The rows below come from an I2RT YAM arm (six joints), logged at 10 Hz.
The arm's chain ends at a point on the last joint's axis. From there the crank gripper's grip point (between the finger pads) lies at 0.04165 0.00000 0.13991 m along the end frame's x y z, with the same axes.
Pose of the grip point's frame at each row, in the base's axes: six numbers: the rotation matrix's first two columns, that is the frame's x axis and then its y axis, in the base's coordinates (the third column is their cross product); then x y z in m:
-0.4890 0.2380 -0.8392 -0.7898 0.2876 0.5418 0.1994 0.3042 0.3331
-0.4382 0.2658 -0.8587 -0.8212 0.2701 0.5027 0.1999 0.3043 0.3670
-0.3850 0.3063 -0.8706 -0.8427 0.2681 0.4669 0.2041 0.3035 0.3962
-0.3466 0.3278 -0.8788 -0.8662 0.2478 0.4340 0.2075 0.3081 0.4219
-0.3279 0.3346 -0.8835 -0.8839 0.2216 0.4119 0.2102 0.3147 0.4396
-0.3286 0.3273 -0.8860 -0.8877 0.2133 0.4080 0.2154 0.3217 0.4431
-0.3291 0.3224 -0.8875 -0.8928 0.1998 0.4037 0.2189 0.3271 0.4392
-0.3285 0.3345 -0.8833 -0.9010 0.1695 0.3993 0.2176 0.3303 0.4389
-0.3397 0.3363 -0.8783 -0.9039 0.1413 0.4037 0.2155 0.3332 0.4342
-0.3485 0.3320 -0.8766 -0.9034 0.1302 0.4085 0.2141 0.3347 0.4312
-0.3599 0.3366 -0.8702 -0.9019 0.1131 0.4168 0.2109 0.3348 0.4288
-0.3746 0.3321 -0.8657 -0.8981 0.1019 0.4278 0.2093 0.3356 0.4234
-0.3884 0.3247 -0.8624 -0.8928 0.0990 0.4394 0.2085 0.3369 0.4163
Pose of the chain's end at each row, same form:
-0.4890 0.2380 -0.8392 -0.7898 0.2876 0.5418 0.1680 0.1645 0.3614
-0.4382 0.2658 -0.8587 -0.8212 0.2701 0.5027 0.1670 0.1638 0.3888
-0.3850 0.3063 -0.8706 -0.8427 0.2681 0.4669 0.1675 0.1629 0.4108
-0.3466 0.3278 -0.8788 -0.8662 0.2478 0.4340 0.1716 0.1669 0.4308
-0.3279 0.3346 -0.8835 -0.8839 0.2216 0.4119 0.1772 0.1726 0.4452
-0.3286 0.3273 -0.8860 -0.8877 0.2133 0.4080 0.1840 0.1793 0.4492
-0.3291 0.3224 -0.8875 -0.8928 0.1998 0.4037 0.1896 0.1842 0.4451
-0.3285 0.3345 -0.8833 -0.9010 0.1695 0.3993 0.1916 0.1867 0.4413
-0.3397 0.3363 -0.8783 -0.9039 0.1413 0.4037 0.1933 0.1889 0.4350
-0.3485 0.3320 -0.8766 -0.9034 0.1302 0.4085 0.1937 0.1902 0.4321
-0.3599 0.3366 -0.8702 -0.9019 0.1131 0.4168 0.1925 0.1900 0.4283
-0.3746 0.3321 -0.8657 -0.8981 0.1019 0.4278 0.1927 0.1906 0.4231
-0.3884 0.3247 -0.8624 -0.8928 0.0990 0.4394 0.1928 0.1918 0.4170

